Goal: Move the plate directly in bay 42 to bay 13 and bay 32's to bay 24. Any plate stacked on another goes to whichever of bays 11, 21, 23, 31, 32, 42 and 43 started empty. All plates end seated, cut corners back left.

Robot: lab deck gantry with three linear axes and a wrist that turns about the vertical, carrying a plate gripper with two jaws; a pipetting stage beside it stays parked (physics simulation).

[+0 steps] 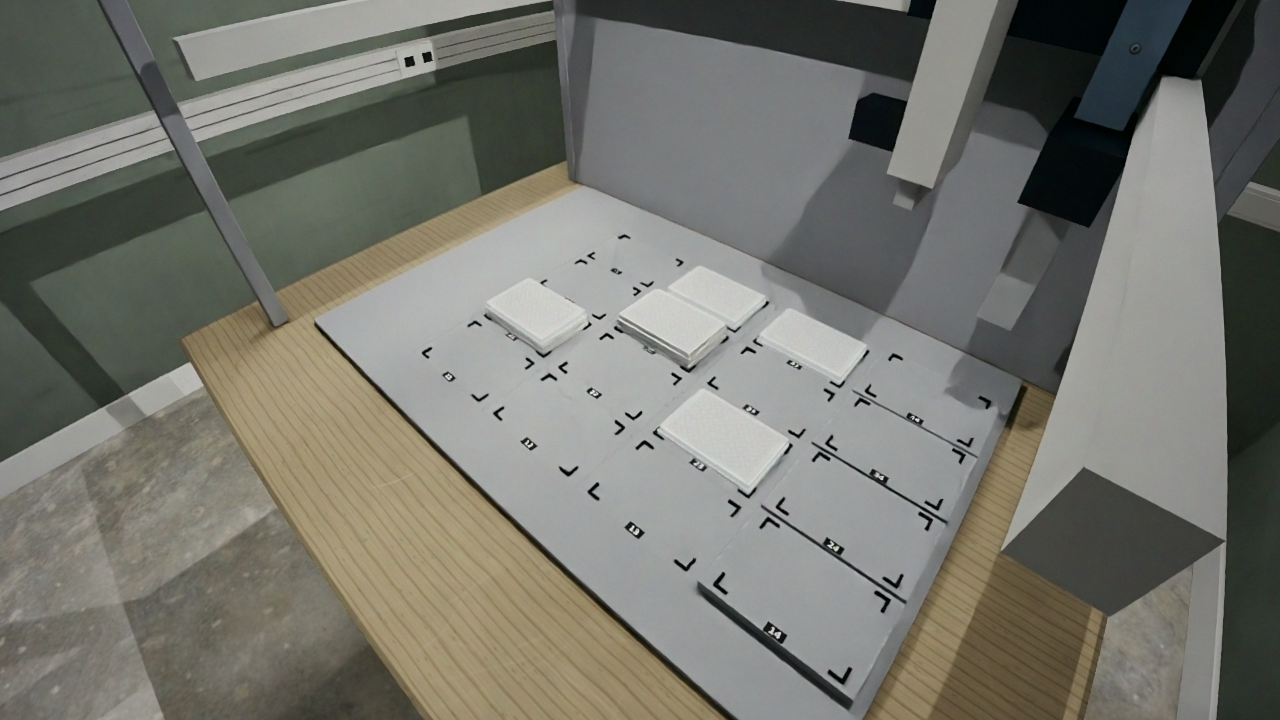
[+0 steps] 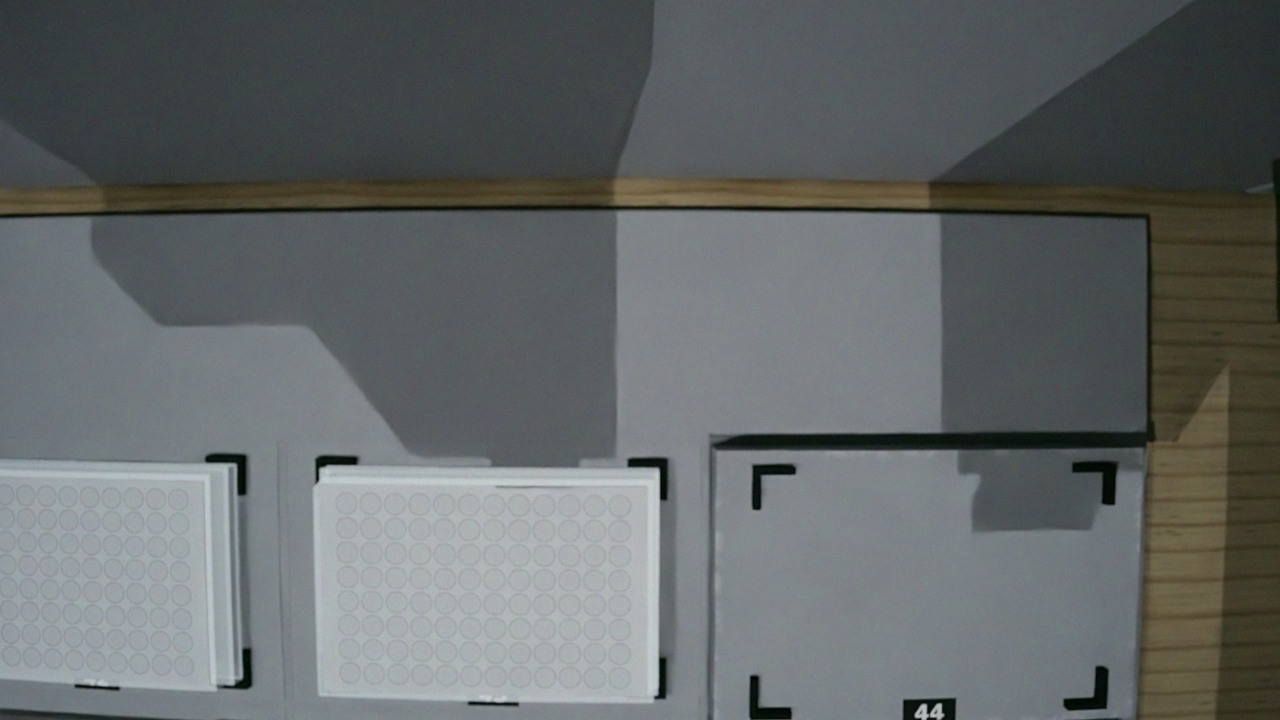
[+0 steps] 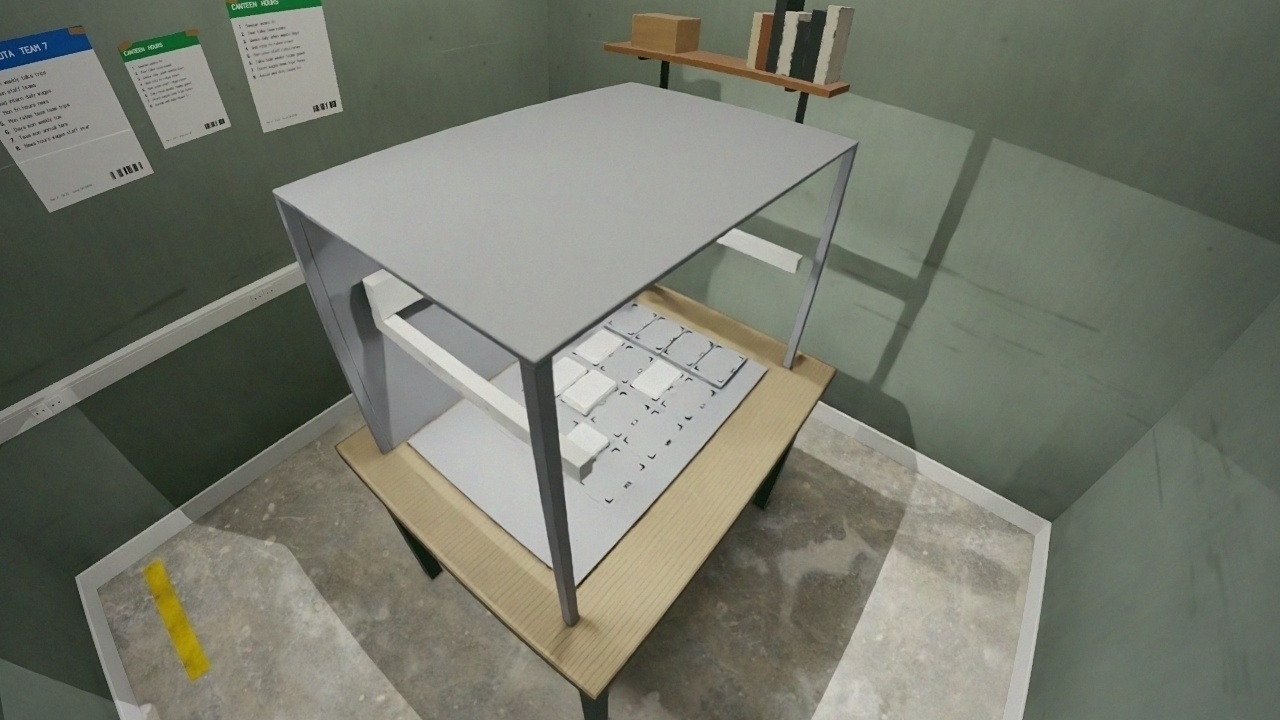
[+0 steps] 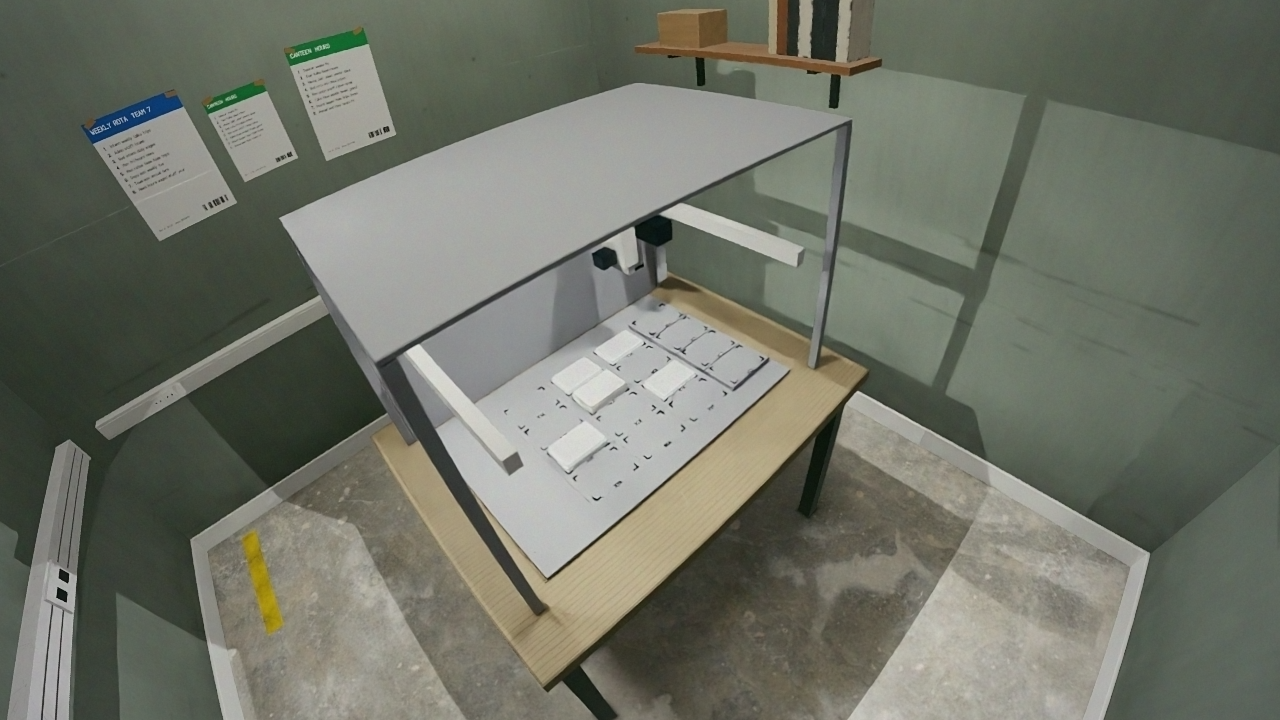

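Pixels of known places: gripper, fingertip midpoint: (image 1: pixel 1005 299) (image 4: pixel 650 273); robot's base at its link origin: (image 1: pixel 425 353) (image 3: pixel 609 502) (image 4: pixel 596 499).
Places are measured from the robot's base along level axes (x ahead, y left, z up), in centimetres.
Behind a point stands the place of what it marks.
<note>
White plates sit in bays 42 (image 1: pixel 718 295) {z 1.4, x 23.6, y 35.8 cm} (image 2: pixel 107 582) {z 1.4, x 24.8, y 36.3 cm} (image 4: pixel 575 374) {z 1.5, x 22.2, y 36.1 cm}, 43 (image 1: pixel 811 343) {z 1.4, x 39.4, y 35.5 cm} (image 2: pixel 487 591) {z 1.4, x 39.4, y 36.4 cm} (image 4: pixel 618 345) {z 1.5, x 38.9, y 36.3 cm}, 32 (image 1: pixel 672 322) {z 2.7, x 23.4, y 25.1 cm} (image 3: pixel 588 391) {z 2.8, x 21.5, y 25.0 cm} (image 4: pixel 598 390) {z 2.8, x 21.9, y 24.9 cm}, 23 (image 1: pixel 725 437) {z 1.4, x 39.8, y 14.5 cm} (image 3: pixel 656 378) {z 1.5, x 38.5, y 14.8 cm} (image 4: pixel 667 379) {z 1.4, x 38.2, y 14.8 cm} and 21 (image 1: pixel 537 311) {z 2.7, x 7.7, y 14.4 cm} (image 4: pixel 577 445) {z 2.7, x 6.0, y 14.0 cm}. Bay 32 shows layered edges, like a stack; bay 21's pile also looks thick, but its count is unclear. Bay 13 (image 1: pixel 633 530) {z 0.0, x 39.2, y -0.4 cm} and bay 24 (image 1: pixel 833 546) {z 1.5, x 55.6, y 10.4 cm} hold no plate. My gripper (image 1: pixel 1007 306) {z 15.8, x 57.9, y 40.4 cm} hangs high over the deck's back right, away from the plates. A pale jaw part shows; its opening is unclear. Cut corners are hard to make out.
The parked stage's pale column (image 1: pixel 939 107) {z 35.0, x 45.8, y 32.8 cm} hangs beside the gripper. A light beam (image 1: pixel 1127 313) {z 40.0, x 60.8, y -1.1 cm} runs along the right. The raised right column holds bay 44 (image 2: pixel 929 591) {z 1.5, x 55.5, y 36.4 cm} and bay 14 (image 1: pixel 775 632) {z 1.5, x 55.6, y -0.2 cm}. Enclosure posts (image 3: pixel 550 492) (image 4: pixel 832 250) stand at table corners.
</note>
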